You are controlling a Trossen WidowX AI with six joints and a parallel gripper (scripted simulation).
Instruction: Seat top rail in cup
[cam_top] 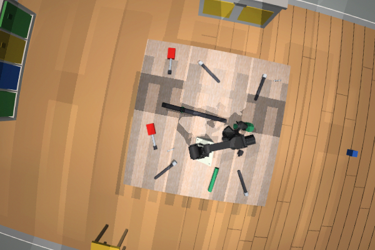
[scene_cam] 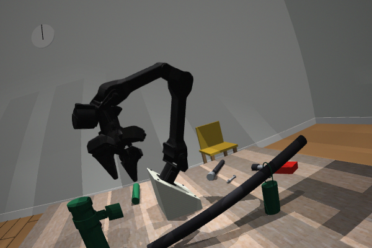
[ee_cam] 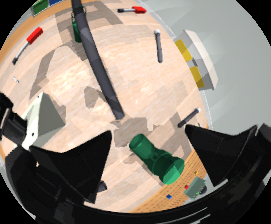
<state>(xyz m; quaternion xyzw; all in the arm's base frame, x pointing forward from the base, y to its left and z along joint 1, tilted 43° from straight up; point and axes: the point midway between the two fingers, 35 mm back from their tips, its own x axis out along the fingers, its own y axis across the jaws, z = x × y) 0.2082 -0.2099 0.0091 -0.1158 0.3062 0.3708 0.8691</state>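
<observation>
The green rail-end cup lies 1 cm behind my gripper tip, 7 cm to the right of it and 8 cm below it. Also, from my gripper tip: green tube 50 cm behind, 4 cm to the left, 21 cm below; short post 8 cm ahead, 36 cm to the left, 12 cm below.
</observation>
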